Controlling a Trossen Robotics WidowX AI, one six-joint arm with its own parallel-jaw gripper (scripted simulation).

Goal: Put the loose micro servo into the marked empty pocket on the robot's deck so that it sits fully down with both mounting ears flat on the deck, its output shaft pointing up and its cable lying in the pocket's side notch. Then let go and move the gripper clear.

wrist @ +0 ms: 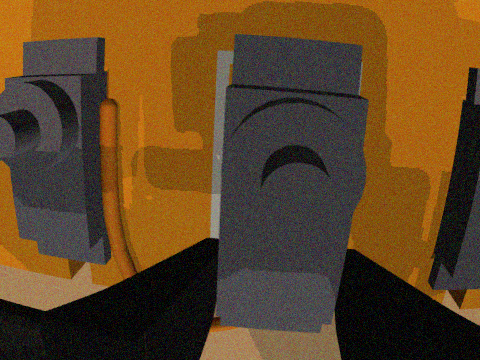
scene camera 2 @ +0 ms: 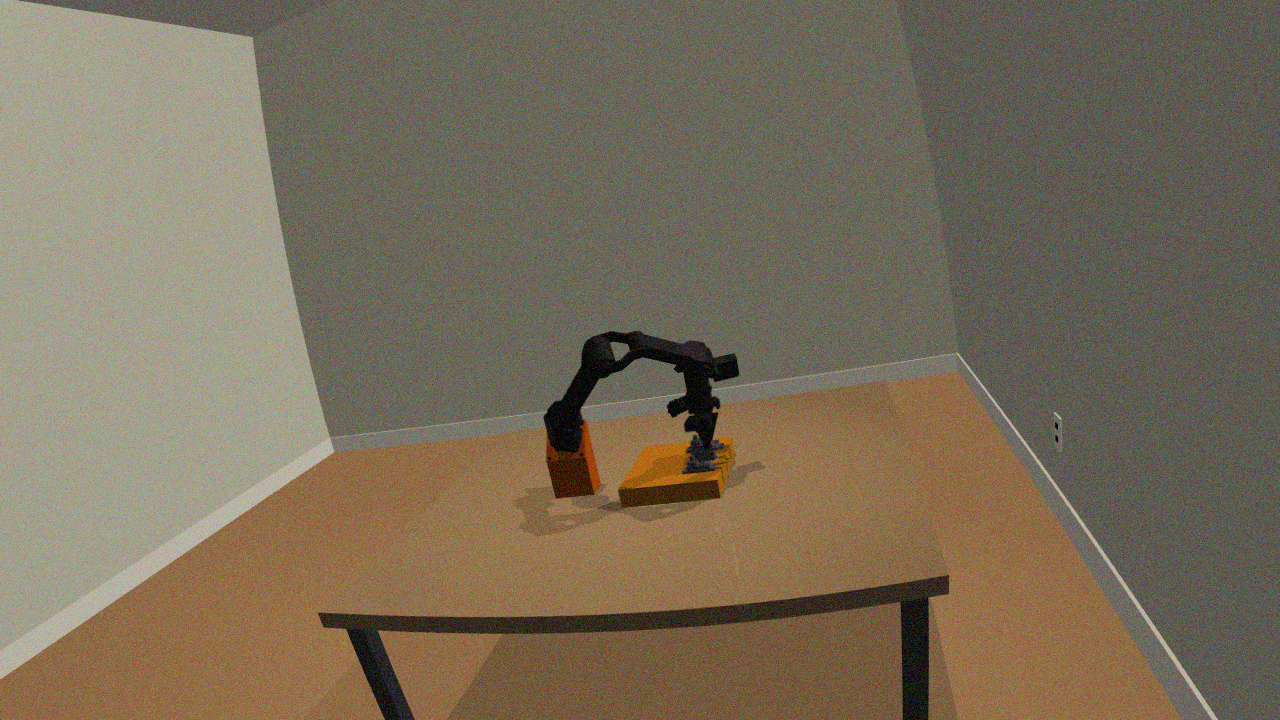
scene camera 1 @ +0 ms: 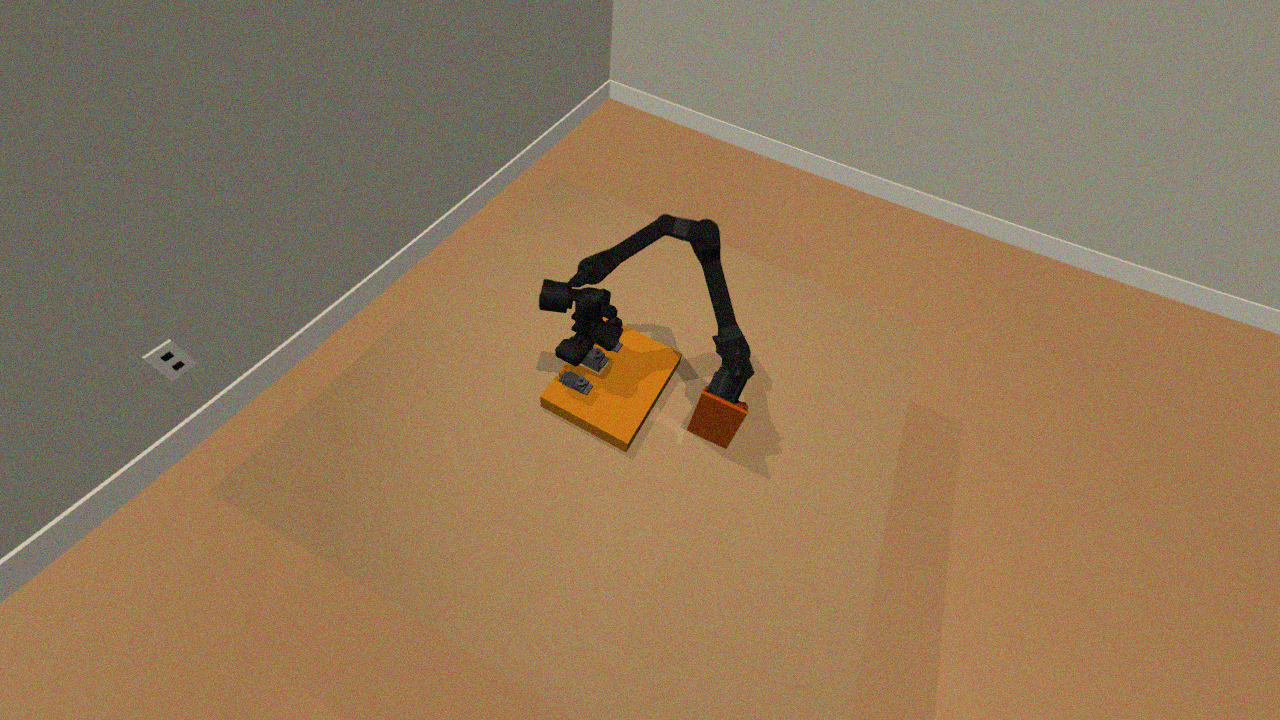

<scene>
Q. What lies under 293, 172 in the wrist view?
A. A micro servo.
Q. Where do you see an orange deck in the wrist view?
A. At 420, 51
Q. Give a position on an orange deck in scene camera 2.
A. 656, 477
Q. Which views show the gripper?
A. The wrist view, scene camera 2 and scene camera 1: all of them.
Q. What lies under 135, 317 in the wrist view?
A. The gripper.
</scene>
